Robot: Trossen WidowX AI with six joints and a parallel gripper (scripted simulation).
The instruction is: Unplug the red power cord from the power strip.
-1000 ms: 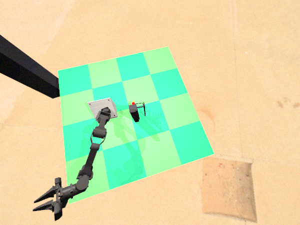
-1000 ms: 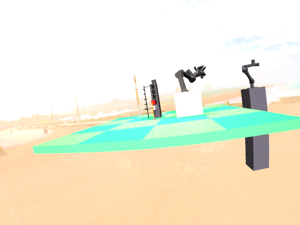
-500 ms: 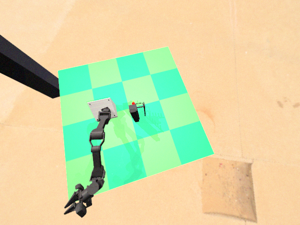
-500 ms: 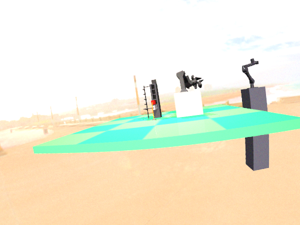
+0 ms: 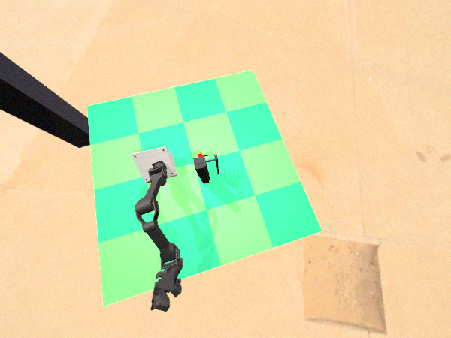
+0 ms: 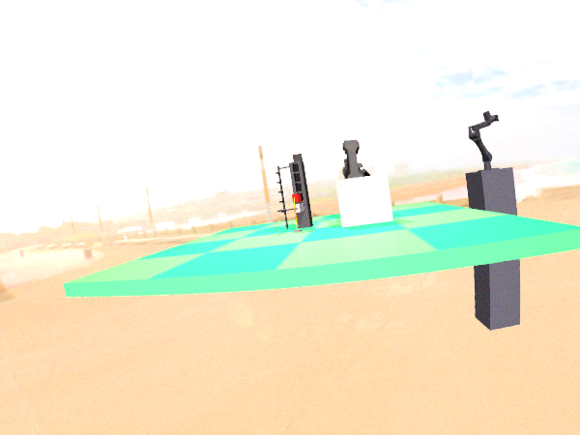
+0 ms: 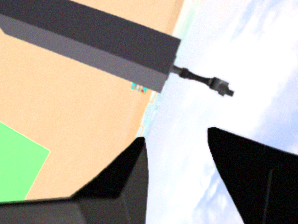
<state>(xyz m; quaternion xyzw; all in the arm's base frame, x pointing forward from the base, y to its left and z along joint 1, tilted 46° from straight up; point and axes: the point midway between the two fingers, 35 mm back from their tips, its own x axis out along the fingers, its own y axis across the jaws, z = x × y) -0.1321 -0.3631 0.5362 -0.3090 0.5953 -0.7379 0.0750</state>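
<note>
My gripper tip is 590 mm to the right of the red plug, 420 mm short of it and 40 mm above it. The rest, counted from my gripper tip: thin black rack 510 mm to the left, 500 mm ahead, 40 mm below.
</note>
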